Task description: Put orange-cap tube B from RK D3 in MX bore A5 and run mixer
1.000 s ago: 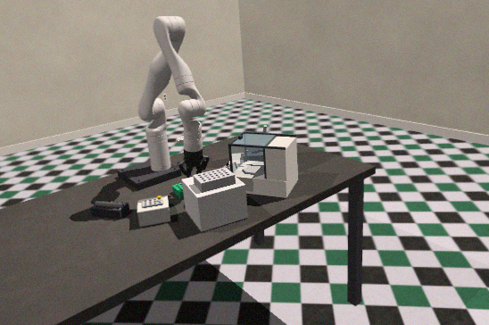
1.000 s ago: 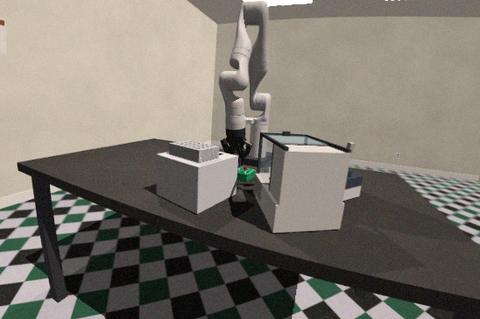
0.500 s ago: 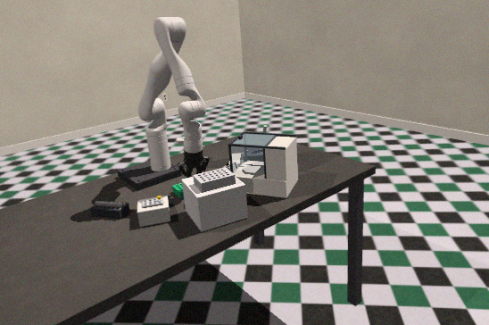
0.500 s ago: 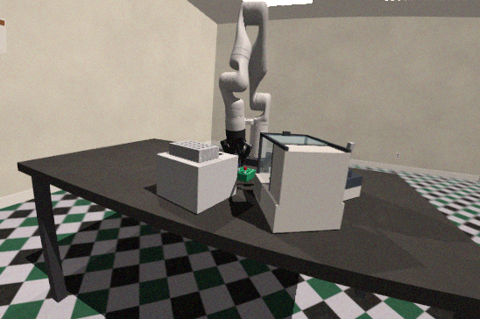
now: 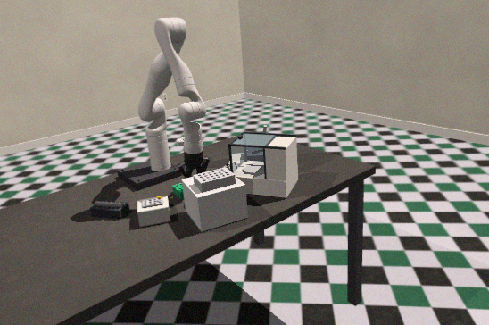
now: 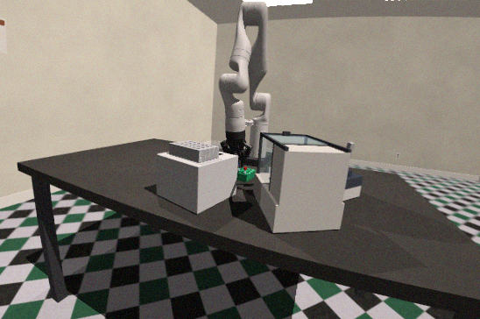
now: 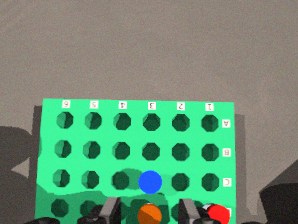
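Right now the blue-capped tube is 2 cm behind my hand and 4 cm below it. From my hand the other things lie so: dry block 6 cm ahead, 21 cm to the right, 4 cm below; green tube rack RK 3 cm behind, 1 cm to the right, 5 cm below; START key 6 cm ahead, 1 cm to the right.
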